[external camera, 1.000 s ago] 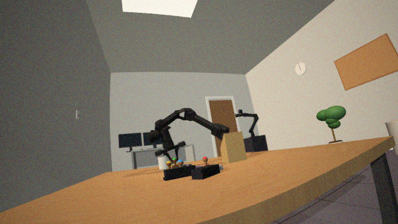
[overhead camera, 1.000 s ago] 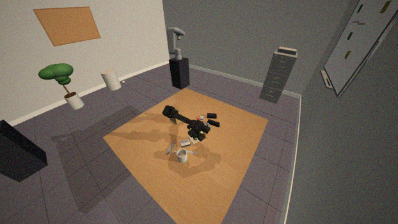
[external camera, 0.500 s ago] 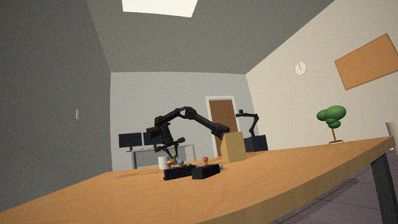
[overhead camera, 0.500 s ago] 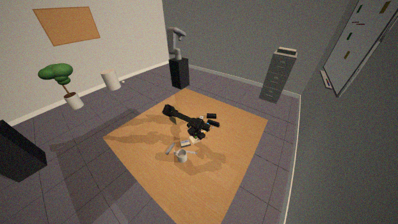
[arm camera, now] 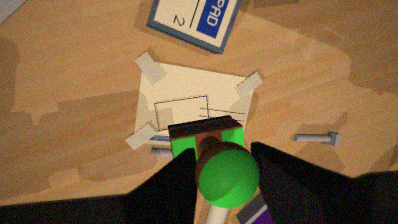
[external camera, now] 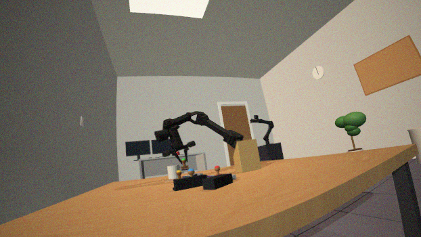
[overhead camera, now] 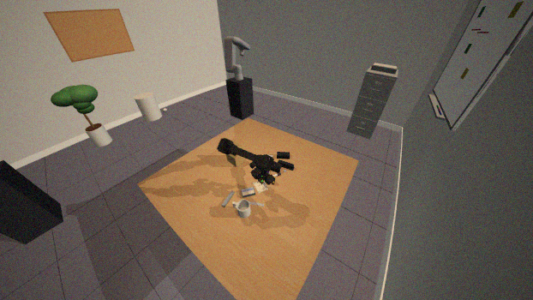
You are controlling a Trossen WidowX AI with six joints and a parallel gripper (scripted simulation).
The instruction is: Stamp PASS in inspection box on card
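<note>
Now: gripper tip 10 mm past the cream card and 100 mm above it. The rest, counted from my gripper tip: purple ink pad: 70 mm behind, 130 mm to the left, 90 mm below; green-knobbed pass stamp: 20 mm below; white cylinder: 20 mm ahead, 150 mm to the left, 80 mm below.
</note>
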